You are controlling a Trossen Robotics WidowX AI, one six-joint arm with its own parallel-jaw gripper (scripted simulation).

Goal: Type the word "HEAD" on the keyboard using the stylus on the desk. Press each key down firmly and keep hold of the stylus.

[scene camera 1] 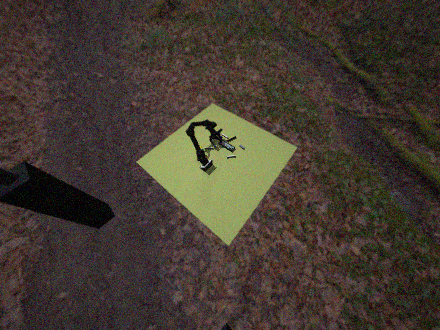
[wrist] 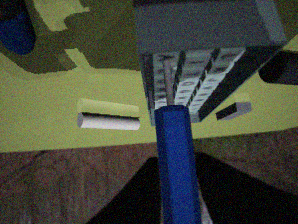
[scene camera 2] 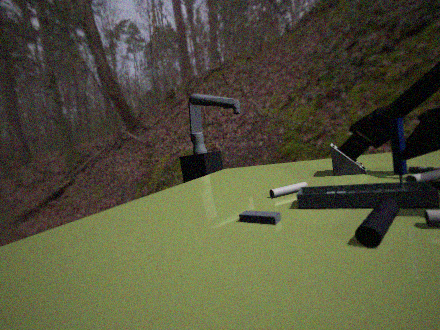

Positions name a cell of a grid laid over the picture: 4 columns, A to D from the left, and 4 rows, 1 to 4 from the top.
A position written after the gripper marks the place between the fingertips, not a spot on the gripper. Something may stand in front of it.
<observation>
In view: the gripper (wrist: C3), a pale cylinder (wrist: B3) and a dark cylinder (scene camera 2: D3).
</observation>
